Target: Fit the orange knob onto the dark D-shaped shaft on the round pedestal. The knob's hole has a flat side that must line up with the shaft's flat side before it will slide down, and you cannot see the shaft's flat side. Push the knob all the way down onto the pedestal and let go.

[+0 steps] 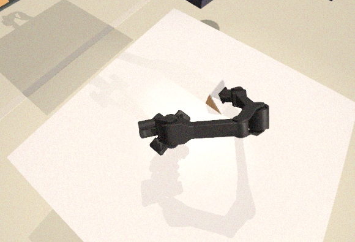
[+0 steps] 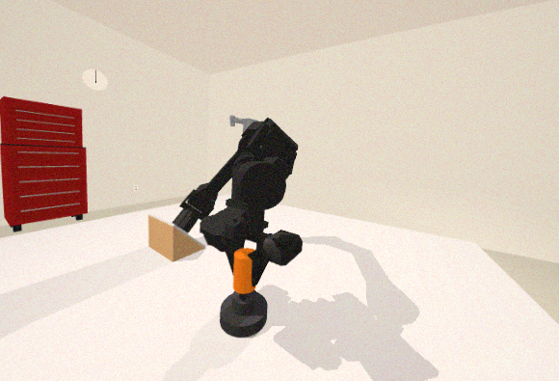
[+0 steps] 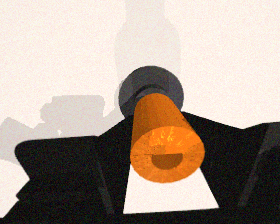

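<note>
The orange knob lies 20 mm above my gripper tip. Also, from my gripper tip: round pedestal (40 mm below).
</note>
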